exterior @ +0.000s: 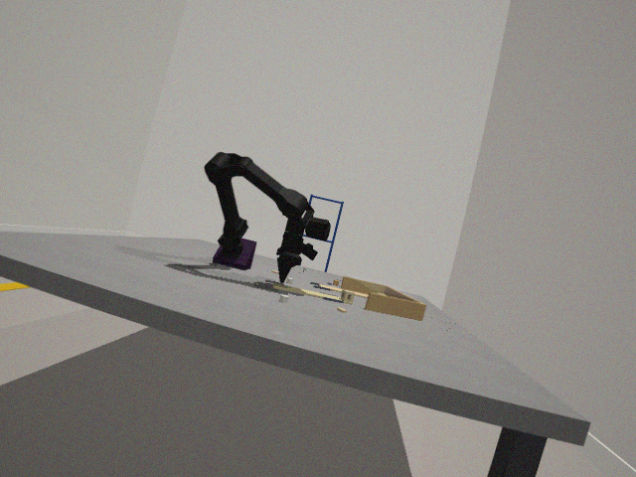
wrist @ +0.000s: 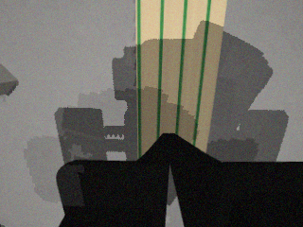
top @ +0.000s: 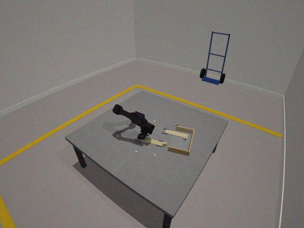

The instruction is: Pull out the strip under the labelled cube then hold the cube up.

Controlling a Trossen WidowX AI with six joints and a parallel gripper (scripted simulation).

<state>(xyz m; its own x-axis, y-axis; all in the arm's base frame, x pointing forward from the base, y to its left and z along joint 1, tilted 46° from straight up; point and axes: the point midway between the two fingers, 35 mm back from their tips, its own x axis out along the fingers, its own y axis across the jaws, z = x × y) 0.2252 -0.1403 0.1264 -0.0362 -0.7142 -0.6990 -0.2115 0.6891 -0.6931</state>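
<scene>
Now: the strip 10 cm ahead of my gripper tip, 2 cm to the left of it and 1 cm below it.
</scene>
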